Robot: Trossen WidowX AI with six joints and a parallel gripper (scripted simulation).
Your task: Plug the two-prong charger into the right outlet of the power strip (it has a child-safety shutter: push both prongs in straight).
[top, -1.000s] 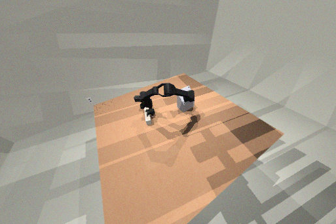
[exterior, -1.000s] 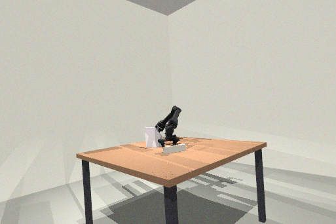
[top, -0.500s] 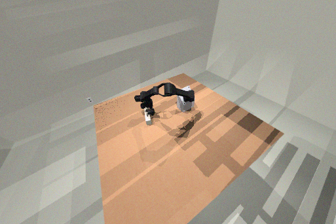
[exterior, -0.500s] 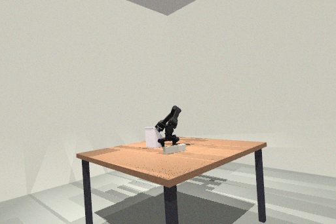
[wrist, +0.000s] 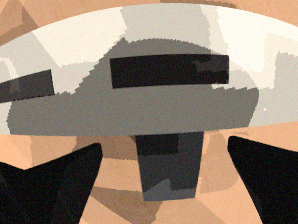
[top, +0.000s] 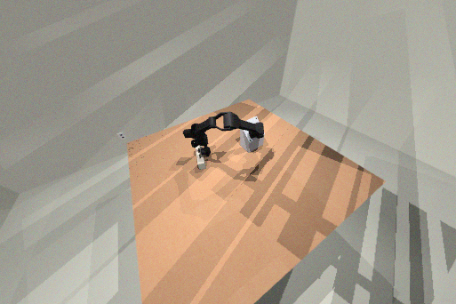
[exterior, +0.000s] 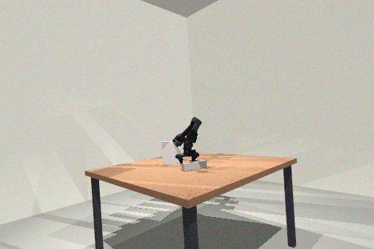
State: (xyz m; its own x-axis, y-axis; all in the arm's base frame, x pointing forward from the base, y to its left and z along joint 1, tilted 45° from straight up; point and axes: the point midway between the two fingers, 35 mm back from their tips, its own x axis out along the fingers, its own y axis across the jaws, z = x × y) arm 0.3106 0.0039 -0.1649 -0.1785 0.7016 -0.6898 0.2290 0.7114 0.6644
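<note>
The black two-prong charger is 2 cm ahead of my gripper tip and 1 cm above it.
</note>
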